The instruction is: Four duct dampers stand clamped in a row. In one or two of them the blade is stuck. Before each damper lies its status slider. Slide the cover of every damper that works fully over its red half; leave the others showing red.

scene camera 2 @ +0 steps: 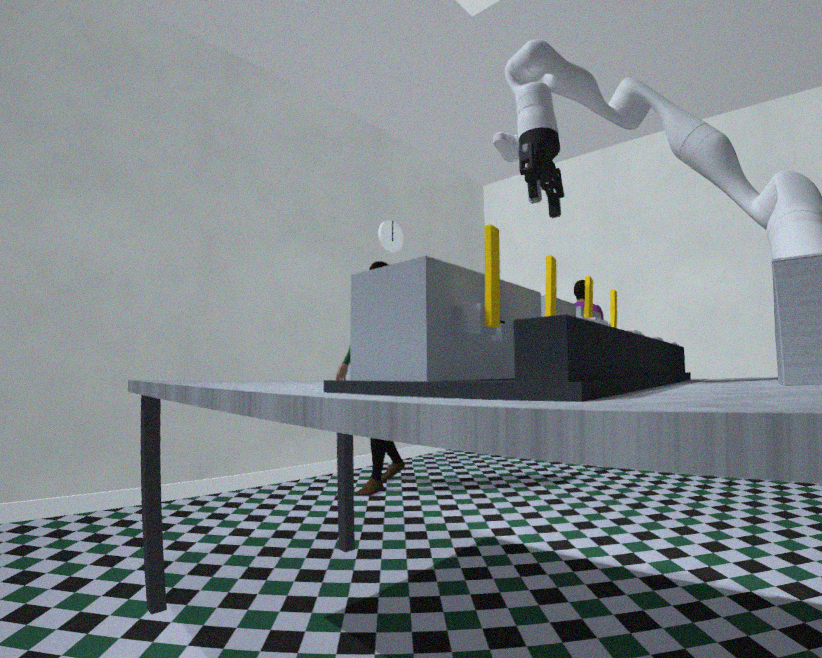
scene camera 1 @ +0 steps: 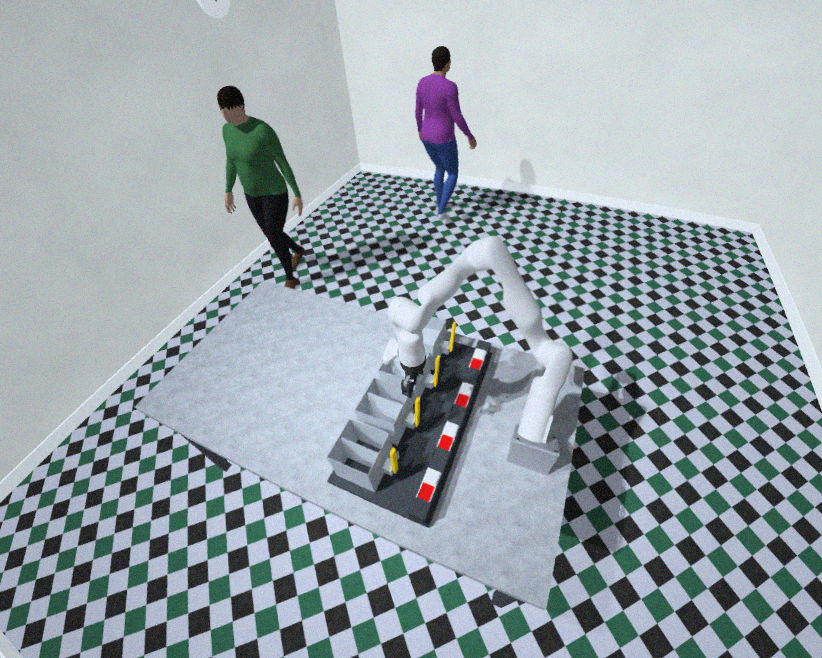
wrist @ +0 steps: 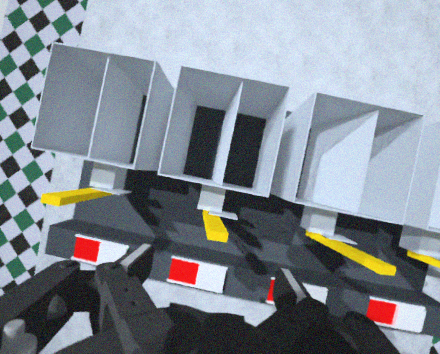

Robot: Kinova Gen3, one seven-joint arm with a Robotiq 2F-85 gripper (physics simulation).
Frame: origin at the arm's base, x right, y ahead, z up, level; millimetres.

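Seen in the pictures: gripper, fingertip midpoint: (scene camera 2: pixel 546 209) (scene camera 1: pixel 415 384) (wrist: pixel 213 269); arm's base, origin of the base link: (scene camera 2: pixel 816 300) (scene camera 1: pixel 531 435).
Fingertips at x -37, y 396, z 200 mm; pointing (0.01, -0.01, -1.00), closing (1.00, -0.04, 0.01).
Note:
Offsets run from my fingertips to a thing's middle. "spot": to the spot under its first point.
Four grey box-shaped dampers stand in a row; in the wrist view, from the left, the first damper (wrist: pixel 65 100) (scene camera 1: pixel 359 470) (scene camera 2: pixel 390 322), second damper @(spot: dz -137, dx -85, dy +123 mm) (wrist: pixel 167 125), third damper @(spot: dz -159, dx +99, dy +107 mm) (wrist: pixel 297 155) and fourth damper @(spot: dz -150, dx +286, dy +122 mm) (wrist: pixel 432 160). Each has a yellow lever, upright in the scene views. Before them, the first slider @(dz -233, dx -188, dy -107 mm) (wrist: pixel 102 251) (scene camera 1: pixel 429 483), second slider (wrist: pixel 197 274) (scene camera 1: pixel 449 436), third slider @(dz -233, dx +181, dy -137 mm) (wrist: pixel 316 293) (scene camera 1: pixel 463 395) and fourth slider (wrist: pixel 397 314) (scene camera 1: pixel 478 358) show red beside a white cover; a fingertip partly hides the third. My gripper (wrist: pixel 213 269) (scene camera 1: pixel 409 388) (scene camera 2: pixel 545 200) is open and empty, high above the row.
A dark base (scene camera 1: pixel 411 507) (scene camera 2: pixel 452 389) carries the dampers and sliders on the grey table (scene camera 1: pixel 260 356) (scene camera 2: pixel 274 397). The arm's base block (scene camera 1: pixel 531 454) (scene camera 2: pixel 798 322) stands on the slider side. Two people, in green (scene camera 1: pixel 253 157) and purple (scene camera 1: pixel 436 106), stand beyond the table.

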